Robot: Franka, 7 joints.
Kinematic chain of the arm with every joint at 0, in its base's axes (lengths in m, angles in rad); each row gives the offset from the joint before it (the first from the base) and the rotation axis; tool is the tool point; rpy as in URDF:
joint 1: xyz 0 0 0.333 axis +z
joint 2: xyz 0 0 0 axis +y
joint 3: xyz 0 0 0.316 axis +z
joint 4: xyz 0.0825 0 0 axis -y
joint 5: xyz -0.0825 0 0.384 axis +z
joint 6: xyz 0 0 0 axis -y
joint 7: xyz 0.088 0 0 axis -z
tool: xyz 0 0 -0.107 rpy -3.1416 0 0
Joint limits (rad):
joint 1: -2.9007..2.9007
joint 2: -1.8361..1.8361
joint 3: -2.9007..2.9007
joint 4: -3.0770..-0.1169
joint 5: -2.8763..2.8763
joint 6: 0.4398..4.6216
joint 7: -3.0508..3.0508
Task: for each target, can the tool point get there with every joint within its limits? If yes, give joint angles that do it. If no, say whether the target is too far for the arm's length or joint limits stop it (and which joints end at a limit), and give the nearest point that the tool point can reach.
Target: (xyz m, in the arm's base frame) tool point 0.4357 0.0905 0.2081
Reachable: yes | joints -0.8963 0.6926 0.7861 -2.3554 1.3487 1.4460 0.8181
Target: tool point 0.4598 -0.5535 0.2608
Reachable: yes | joints -0.4148 0.9697 -0.8355 -1.5321 -0.9238 3.5573 1.0476
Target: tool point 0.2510 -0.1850 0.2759
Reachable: yes | joints 1.4051 0.8384 -1.8602 -2.7589 0.4029 1.8767 -1.9502
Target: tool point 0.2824 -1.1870 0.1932
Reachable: no: too far | nearest point 0.1973 -0.8292 0.2353 | short by 0.370 m
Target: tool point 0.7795 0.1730 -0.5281
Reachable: no: too far | nearest point 0.5844 0.1297 -0.2571 | short by 0.337 m
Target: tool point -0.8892 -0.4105 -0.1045
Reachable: no: too far | nearest point -0.7112 -0.3283 -0.0169 | short by 0.215 m
